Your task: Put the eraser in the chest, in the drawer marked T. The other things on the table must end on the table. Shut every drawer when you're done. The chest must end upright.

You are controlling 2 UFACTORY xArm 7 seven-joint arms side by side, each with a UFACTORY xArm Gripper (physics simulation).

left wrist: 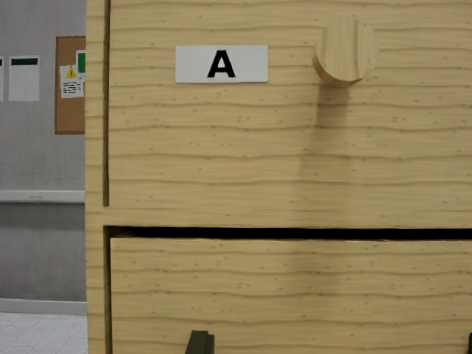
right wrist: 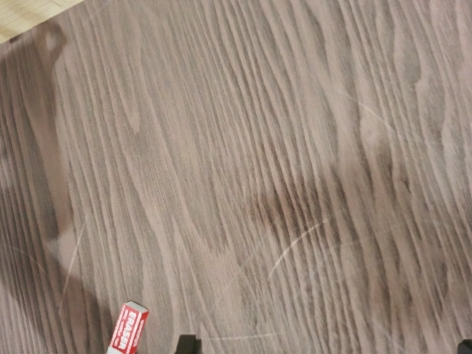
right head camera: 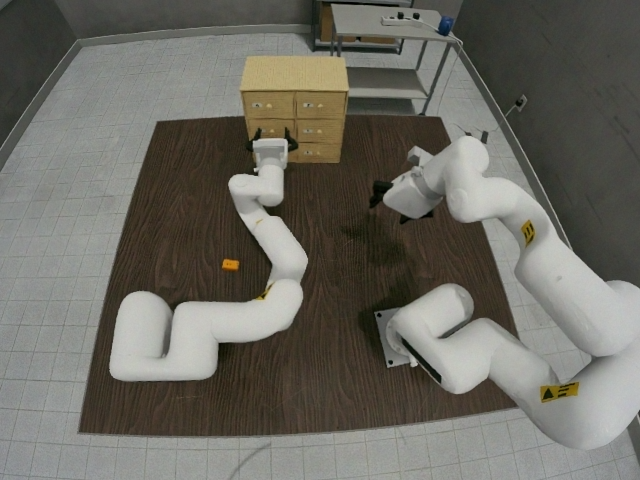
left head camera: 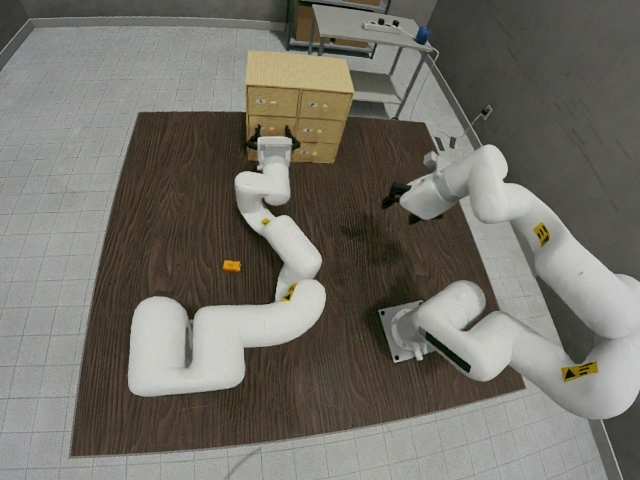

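Where they show: left gripper, fingertip midpoint: [right head camera: 272,130] [left head camera: 272,127]; right gripper, fingertip midpoint: [right head camera: 386,211] [left head camera: 396,212]; left arm's base, origin of the base link: [left head camera: 190,349]; right arm's base, origin of the base link: [left head camera: 409,329].
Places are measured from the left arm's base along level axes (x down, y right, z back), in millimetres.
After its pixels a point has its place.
The chest [left head camera: 298,72] {x -319, y 353, z -714 mm} [right head camera: 294,74] {x -319, y 356, z -713 mm} stands upright at the back, its drawers looking shut. The drawer marked A [left wrist: 225,135] {x -238, y 237, z -644 mm} fills the upper left wrist view. The drawer below it [left wrist: 280,290] {x -188, y 255, z -643 mm} shows there without its label, which is out of that view. My left gripper [left head camera: 272,129] {x -160, y 275, z -640 mm} [right head camera: 272,132] {x -160, y 275, z -640 mm} [left wrist: 334,347] {x -160, y 275, z -640 mm} is open in front of this middle left drawer, one finger on each side of its knob. The red and white eraser [right wrist: 128,327] {x -13, y 325, z -263 mm} lies on the table in the right wrist view; the left arm hides it in the head views. My right gripper [left head camera: 398,212] {x -239, y 557, z -236 mm} [right head camera: 387,212] {x -239, y 557, z -236 mm} [right wrist: 326,346] {x -239, y 557, z -236 mm} is open and empty above the table.
An orange block [left head camera: 231,266] {x -18, y 121, z -221 mm} [right head camera: 230,265] {x -18, y 123, z -221 mm} lies on the dark table [left head camera: 170,217] {x 0, y -69, z -416 mm} [right head camera: 175,217] {x 0, y -82, z -424 mm}, left of the left arm. A grey bench [left head camera: 341,23] [right head camera: 361,23] with a power strip stands behind the chest to the right.
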